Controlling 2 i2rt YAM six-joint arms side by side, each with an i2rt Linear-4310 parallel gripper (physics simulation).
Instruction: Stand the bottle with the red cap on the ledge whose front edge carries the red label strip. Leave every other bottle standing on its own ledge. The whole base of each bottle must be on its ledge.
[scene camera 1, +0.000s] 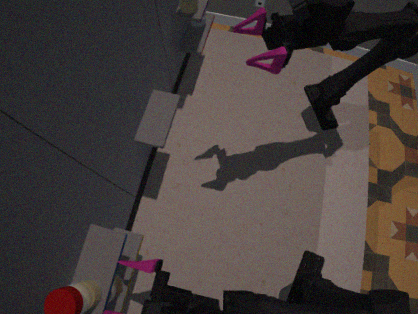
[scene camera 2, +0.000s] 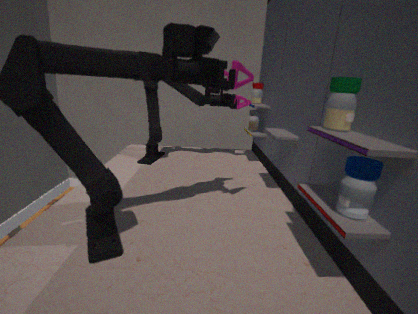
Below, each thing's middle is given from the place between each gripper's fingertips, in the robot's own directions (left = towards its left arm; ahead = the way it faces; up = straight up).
Labels:
I see the blue-capped bottle (scene camera 2: 357, 190) 3 cm ahead of my left hand, 84 cm to the right of it and 10 cm below it.
Now: the blue-capped bottle 170 mm ahead of my right hand, 310 mm to the right of it and 190 mm below it.

